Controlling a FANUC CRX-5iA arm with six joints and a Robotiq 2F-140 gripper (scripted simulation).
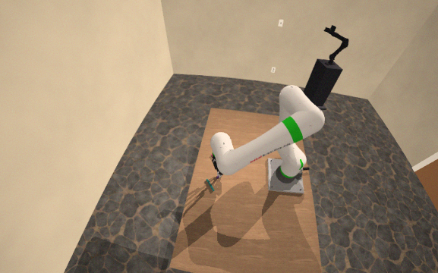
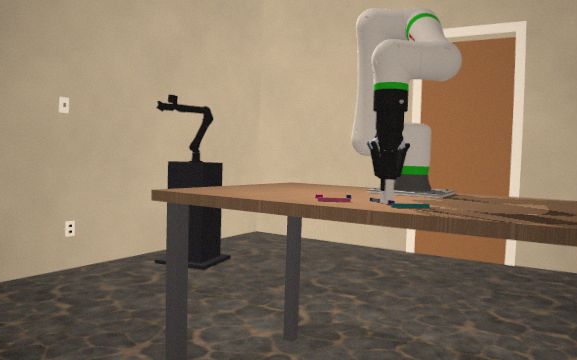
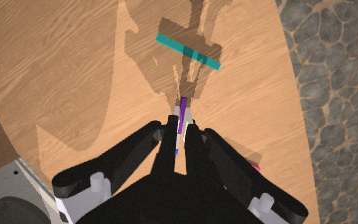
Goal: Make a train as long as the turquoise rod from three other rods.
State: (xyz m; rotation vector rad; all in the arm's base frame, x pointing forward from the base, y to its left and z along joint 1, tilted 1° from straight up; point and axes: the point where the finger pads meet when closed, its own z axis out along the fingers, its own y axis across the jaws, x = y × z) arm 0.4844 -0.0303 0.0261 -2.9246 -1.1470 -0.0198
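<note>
Now: hand 30 mm above the purple rod. Round my hand: grey rod (30 mm to the right, 30 mm below, 30 mm behind); pink rod (140 mm to the right, 30 mm below, 30 mm ahead); turquoise rod (70 mm to the left, 70 mm ahead, 30 mm below).
</note>
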